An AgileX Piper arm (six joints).
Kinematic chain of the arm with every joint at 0, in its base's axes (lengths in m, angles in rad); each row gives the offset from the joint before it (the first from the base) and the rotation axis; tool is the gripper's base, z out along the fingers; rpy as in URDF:
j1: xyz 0 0 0.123 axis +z
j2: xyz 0 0 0 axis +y
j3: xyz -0.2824 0 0.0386 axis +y
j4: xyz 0.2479 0 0.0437 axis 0.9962 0 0.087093
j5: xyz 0 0 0 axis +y
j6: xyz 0.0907 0 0.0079 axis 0.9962 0 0.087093
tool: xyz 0 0 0 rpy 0 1.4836 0
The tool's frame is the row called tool.
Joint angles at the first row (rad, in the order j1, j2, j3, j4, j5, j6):
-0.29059 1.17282 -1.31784 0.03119 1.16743 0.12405
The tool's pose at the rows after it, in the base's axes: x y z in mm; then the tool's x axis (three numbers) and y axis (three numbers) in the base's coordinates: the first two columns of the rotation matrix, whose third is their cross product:
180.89, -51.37, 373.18, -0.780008, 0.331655, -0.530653, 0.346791, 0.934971, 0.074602
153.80, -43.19, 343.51, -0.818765, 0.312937, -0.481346, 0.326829, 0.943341, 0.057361
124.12, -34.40, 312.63, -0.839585, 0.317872, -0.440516, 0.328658, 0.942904, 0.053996
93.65, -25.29, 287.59, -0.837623, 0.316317, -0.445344, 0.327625, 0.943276, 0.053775
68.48, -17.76, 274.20, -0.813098, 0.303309, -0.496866, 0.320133, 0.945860, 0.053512
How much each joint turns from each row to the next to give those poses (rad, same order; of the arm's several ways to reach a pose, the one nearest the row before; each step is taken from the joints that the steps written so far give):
0.00000 -0.11382 0.18469 0.00000 0.00000 -0.04185
0.00000 -0.10373 0.16335 0.00091 -0.00001 -0.02951
-0.00005 -0.11924 0.16550 -0.00092 0.00000 -0.00091
0.00002 -0.14436 0.14312 -0.00001 -0.00410 -0.00103
0.00009 -0.14576 0.08792 -0.00005 -0.00039 -0.00536

